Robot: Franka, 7 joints.
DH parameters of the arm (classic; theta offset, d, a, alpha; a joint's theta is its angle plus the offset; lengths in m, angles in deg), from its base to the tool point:
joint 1: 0 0.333 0 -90
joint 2: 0 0 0 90
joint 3: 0 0.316 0.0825 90
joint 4: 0 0 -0.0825 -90
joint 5: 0 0.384 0 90
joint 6: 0 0 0.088 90
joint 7: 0 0.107 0 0
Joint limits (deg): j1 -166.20..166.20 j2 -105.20..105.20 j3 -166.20..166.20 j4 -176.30..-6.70 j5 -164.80..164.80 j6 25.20..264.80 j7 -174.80..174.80
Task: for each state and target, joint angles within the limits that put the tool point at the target. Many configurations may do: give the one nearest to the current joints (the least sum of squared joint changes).
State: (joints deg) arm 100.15 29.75 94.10 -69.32 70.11 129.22 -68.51
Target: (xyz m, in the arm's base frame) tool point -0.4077 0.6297 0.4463
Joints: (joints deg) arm 77.42 52.87 65.53 -79.39 69.46 133.93 -68.51
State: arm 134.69 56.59 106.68 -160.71 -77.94 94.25 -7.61
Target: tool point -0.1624 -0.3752 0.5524
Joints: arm 139.01 63.04 133.63 -139.19 -81.15 101.21 -7.61
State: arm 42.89 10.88 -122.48 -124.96 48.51 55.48 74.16
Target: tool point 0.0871 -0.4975 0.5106
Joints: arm 36.95 -0.89 -128.71 -108.89 53.53 70.80 74.16
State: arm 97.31 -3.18 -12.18 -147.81 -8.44 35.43 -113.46
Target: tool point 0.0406 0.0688 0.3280
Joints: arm 92.62 -8.12 -16.32 -173.99 -10.71 26.64 -113.46
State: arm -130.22 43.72 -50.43 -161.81 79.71 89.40 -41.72
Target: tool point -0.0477 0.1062 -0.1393
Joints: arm -143.87 95.02 -24.27 -136.30 88.00 99.79 -41.72
